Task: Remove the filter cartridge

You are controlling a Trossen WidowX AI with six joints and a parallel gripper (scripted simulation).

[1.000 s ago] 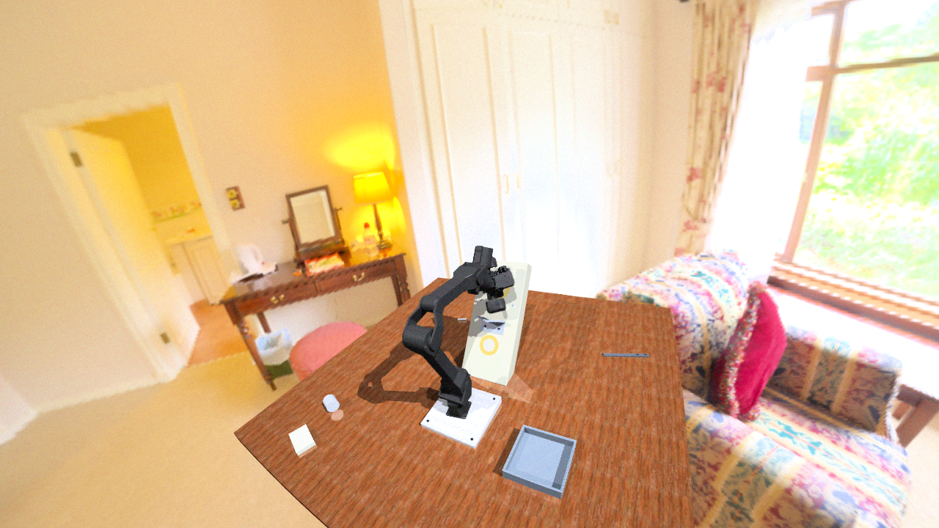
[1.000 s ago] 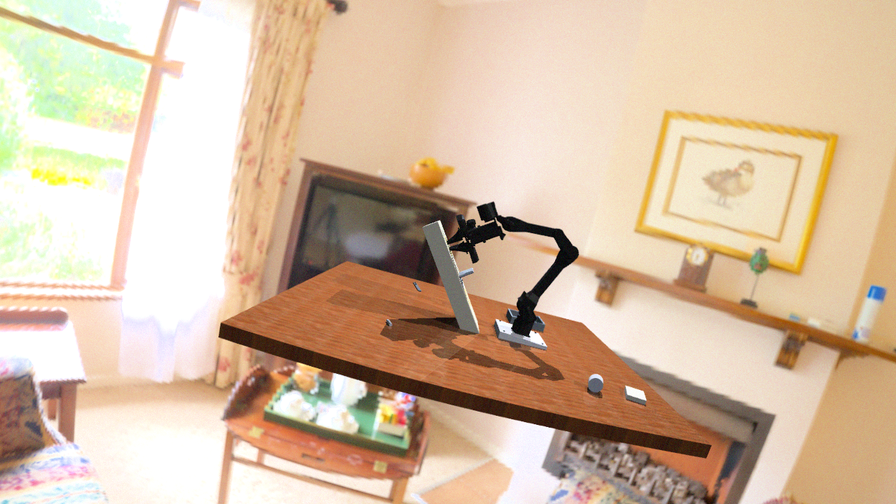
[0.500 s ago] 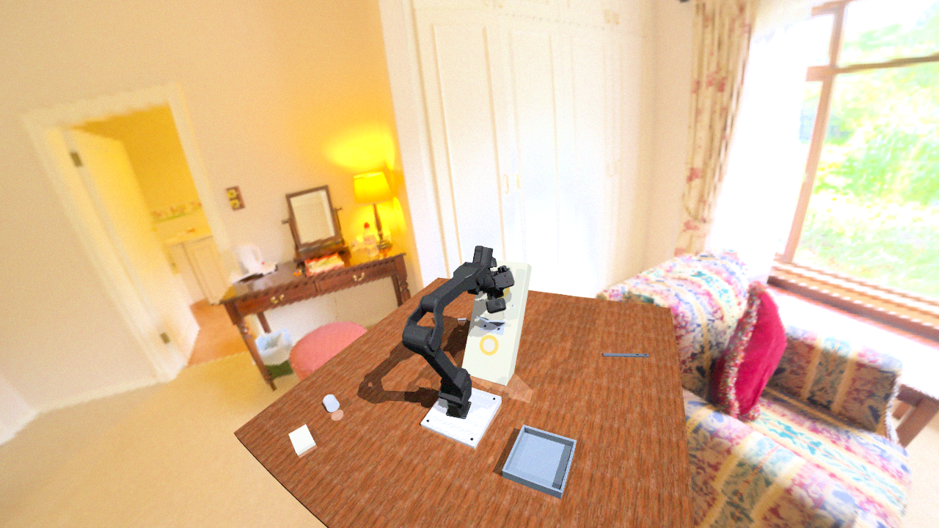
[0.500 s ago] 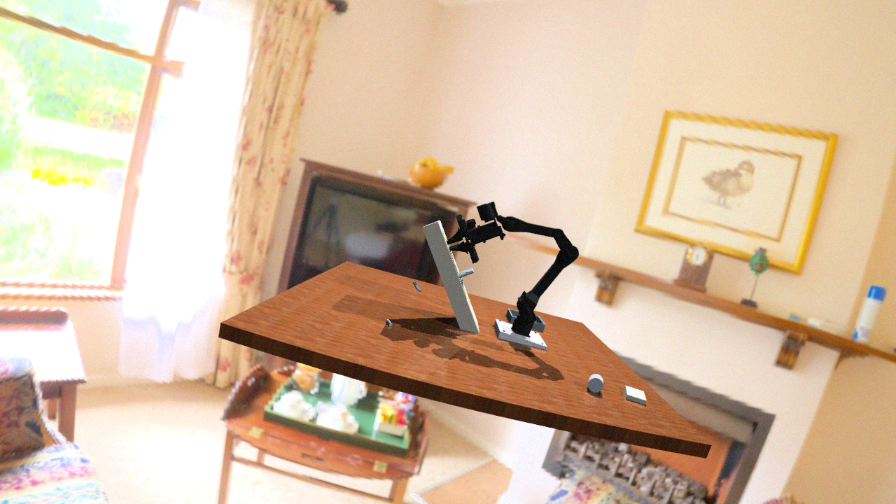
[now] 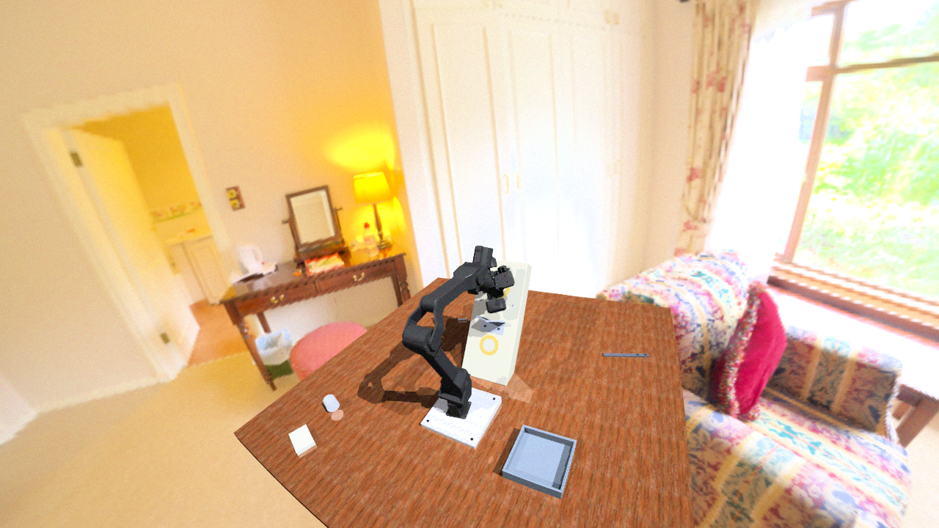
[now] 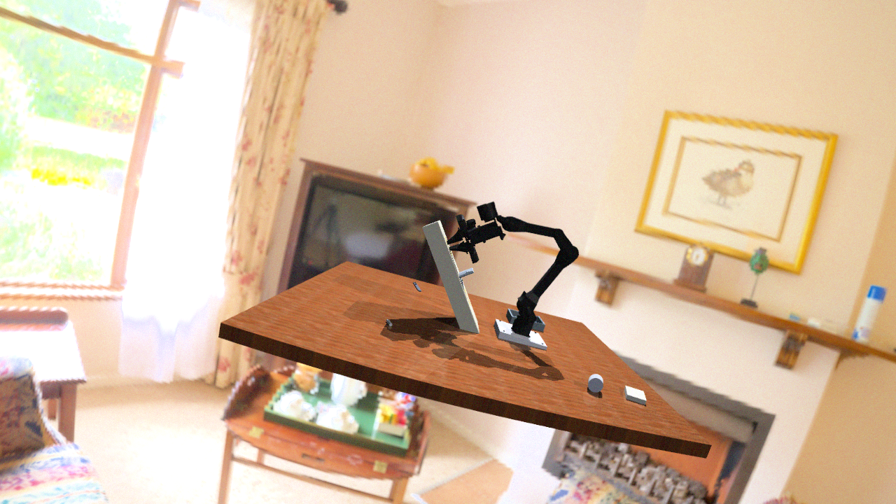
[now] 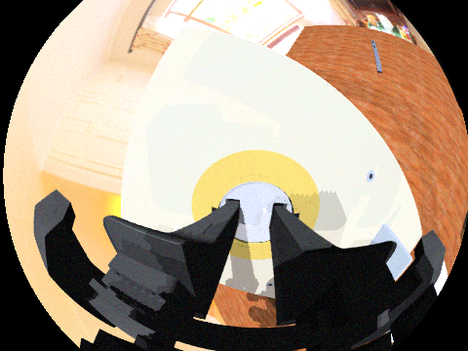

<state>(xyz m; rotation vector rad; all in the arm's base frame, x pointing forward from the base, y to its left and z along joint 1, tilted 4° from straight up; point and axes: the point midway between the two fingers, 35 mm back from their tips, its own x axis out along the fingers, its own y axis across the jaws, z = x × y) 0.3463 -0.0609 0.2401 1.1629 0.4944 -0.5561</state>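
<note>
My gripper tip is now 1 cm short of the filter cartridge and 1 cm above it. From my gripper tip the other things lie so: grey tray: 47 cm behind, 20 cm to the right, 26 cm below; then white block: 61 cm behind, 51 cm to the left, 26 cm below; then cream service panel: 4 cm behind, 1 cm to the left, 8 cm below.
</note>
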